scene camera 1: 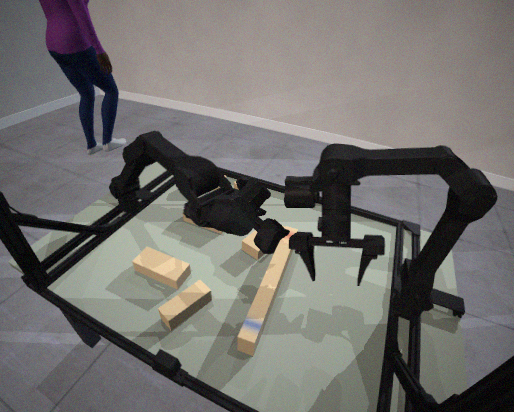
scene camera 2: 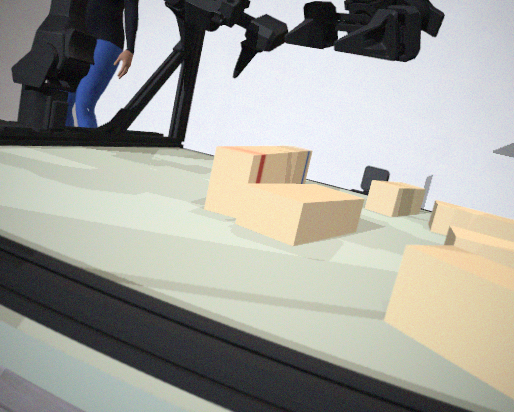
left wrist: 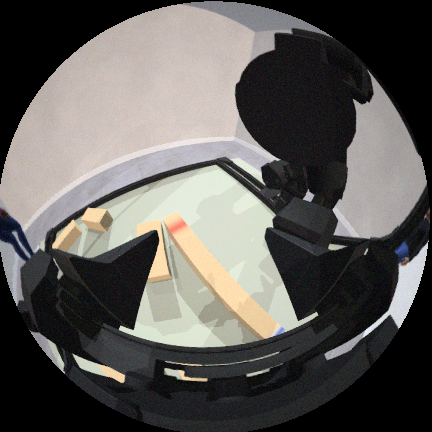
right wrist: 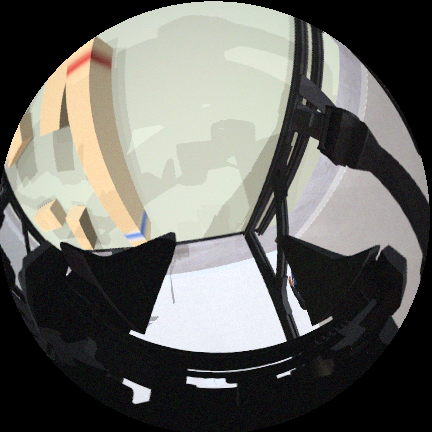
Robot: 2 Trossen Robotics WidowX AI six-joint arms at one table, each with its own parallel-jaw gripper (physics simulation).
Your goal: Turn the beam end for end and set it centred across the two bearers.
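Places are measured from the left arm's base along level axes (x left, y back, z up), in centimetres.
Pixels of known places: left gripper, fingertip midpoint: (scene camera 1: 276,222) (scene camera 2: 308,42) (left wrist: 212,234); right gripper, fingertip midpoint: (scene camera 1: 335,283) (scene camera 2: 209,64) (right wrist: 231,239); left arm's base at its link origin: (scene camera 1: 129,205); right arm's base at its link origin: (scene camera 1: 406,308) (scene camera 2: 39,128) (left wrist: 280,205) (right wrist: 303,119).
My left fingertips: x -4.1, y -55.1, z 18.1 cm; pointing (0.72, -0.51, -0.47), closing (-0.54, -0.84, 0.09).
Ahead of a thing's pixels: the offset from my left fingertips to its middle. "spot": to the spot under its first point.
The long wooden beam {dx -3.6, dy -2.0, dz -16.9 cm} (scene camera 1: 267,290) (scene camera 2: 275,170) (left wrist: 220,285) (right wrist: 100,150) lies on the table, its blue-banded end nearer the front and its red-banded end farther back in scene camera 1. A short block {dx +11.5, dy +6.7, dz -18.1 cm} (scene camera 1: 251,246) (scene camera 2: 327,220) (left wrist: 161,270) (right wrist: 52,107) lies close beside its red half. Two blocks, one {dx -12.3, dy +27.3, dz -18.1 cm} (scene camera 1: 161,267) and another {dx -19.0, dy +14.4, dz -17.8 cm} (scene camera 1: 185,304), lie left of the beam. Which blocks are the bearers I cannot tell. My left gripper (scene camera 2: 311,45) (left wrist: 212,234) is open and empty above the red end's area. My right gripper (scene camera 1: 336,282) (right wrist: 231,239) is open and empty, high to the beam's right.
Another block {spot: dx +8.5, dy +32.2, dz -18.8 cm} (scene camera 1: 190,220) is partly hidden behind my left arm. Two blocks, one {dx +30.2, dy +22.3, dz -17.7 cm} (left wrist: 96,219) and another {dx +29.6, dy +38.8, dz -17.8 cm} (left wrist: 67,237), show at the left in the left wrist view. A black frame (scene camera 1: 100,330) edges the table. A person (scene camera 1: 70,30) stands beyond it.
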